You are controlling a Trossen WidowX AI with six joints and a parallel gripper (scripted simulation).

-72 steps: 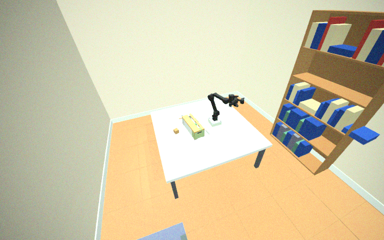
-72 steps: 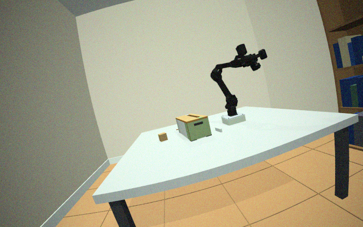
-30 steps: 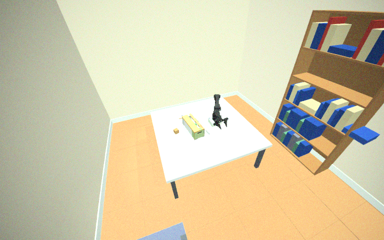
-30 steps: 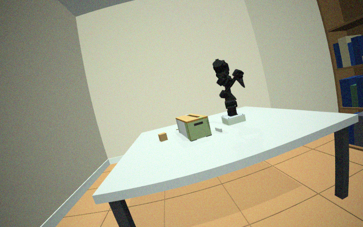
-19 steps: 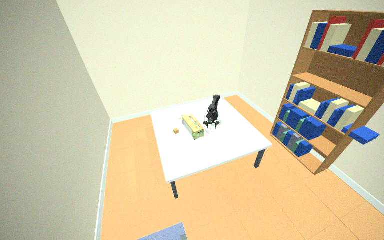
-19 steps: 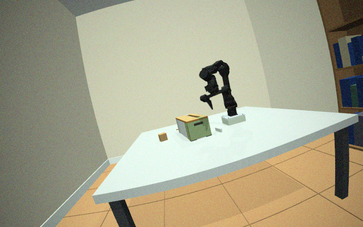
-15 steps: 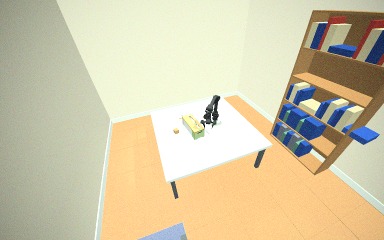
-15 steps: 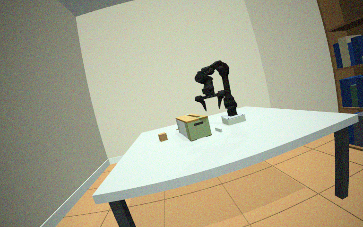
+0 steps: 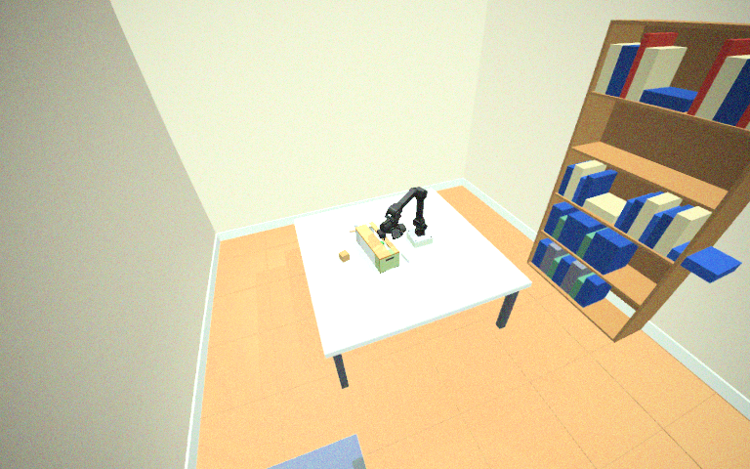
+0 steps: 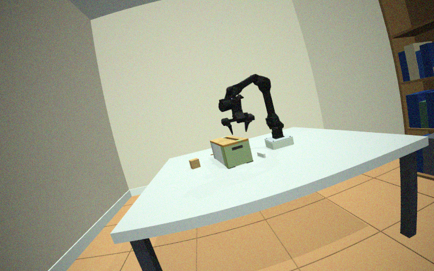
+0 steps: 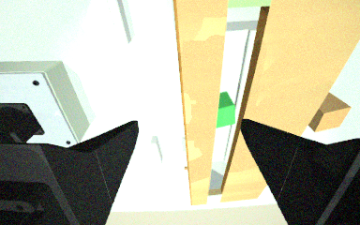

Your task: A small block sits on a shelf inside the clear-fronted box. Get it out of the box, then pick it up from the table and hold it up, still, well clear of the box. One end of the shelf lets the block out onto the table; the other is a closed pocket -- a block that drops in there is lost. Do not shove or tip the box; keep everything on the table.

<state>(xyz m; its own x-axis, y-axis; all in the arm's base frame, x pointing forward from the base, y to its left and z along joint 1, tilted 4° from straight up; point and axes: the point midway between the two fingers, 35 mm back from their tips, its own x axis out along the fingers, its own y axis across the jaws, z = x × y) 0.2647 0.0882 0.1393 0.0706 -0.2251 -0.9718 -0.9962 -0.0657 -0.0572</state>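
Now: gripper tip 5 cm short of the green block, 4 cm to the left of it and 7 cm above it. From my gripper tip the other things lie so: box (4 cm ahead, 7 cm to the right, 9 cm below); tan cube (30 cm ahead, 9 cm to the right, 13 cm below).
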